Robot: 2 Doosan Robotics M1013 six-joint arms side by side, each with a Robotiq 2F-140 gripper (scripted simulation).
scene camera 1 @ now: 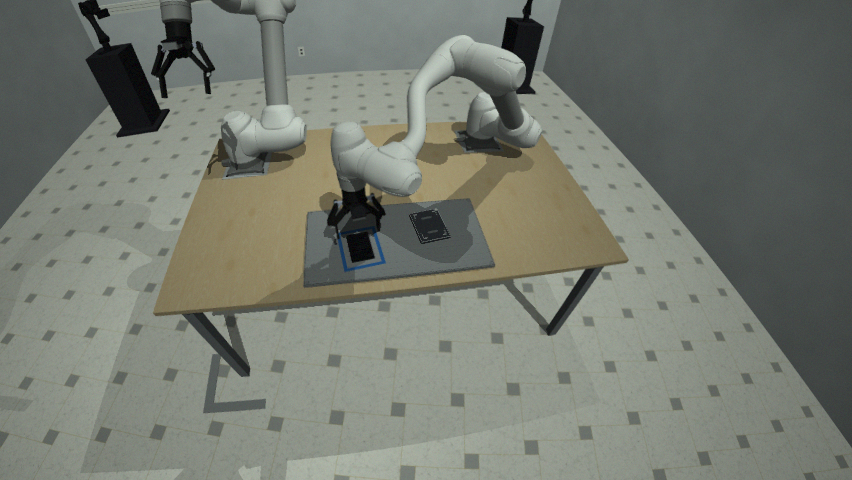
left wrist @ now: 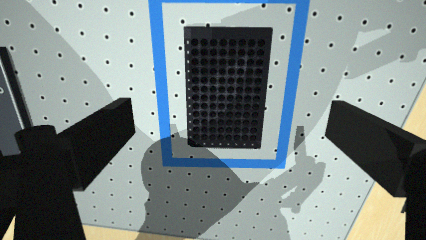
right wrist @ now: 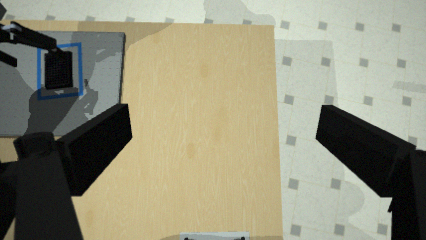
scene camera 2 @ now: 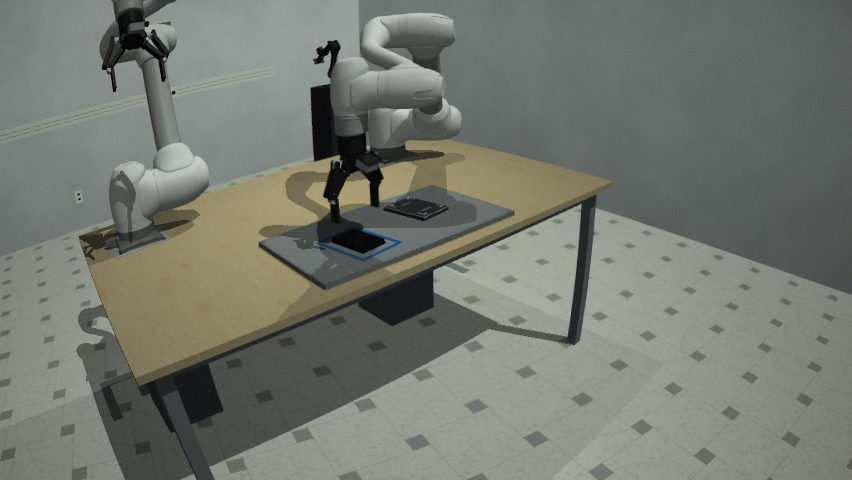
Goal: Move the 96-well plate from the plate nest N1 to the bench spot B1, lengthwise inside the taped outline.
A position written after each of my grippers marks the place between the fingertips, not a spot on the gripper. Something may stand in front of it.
Observation:
In view: my left gripper (scene camera 2: 355,214), my right gripper (scene camera 1: 186,95) and a black 96-well plate (scene camera 2: 357,240).
The black 96-well plate shows as well in the left wrist view (left wrist: 225,108) and in the right wrist view (right wrist: 57,74). My left gripper shows as well in scene camera 1 (scene camera 1: 358,232) and in the left wrist view (left wrist: 230,117). My right gripper shows as well in the right wrist view (right wrist: 224,121) and in scene camera 2 (scene camera 2: 139,84).

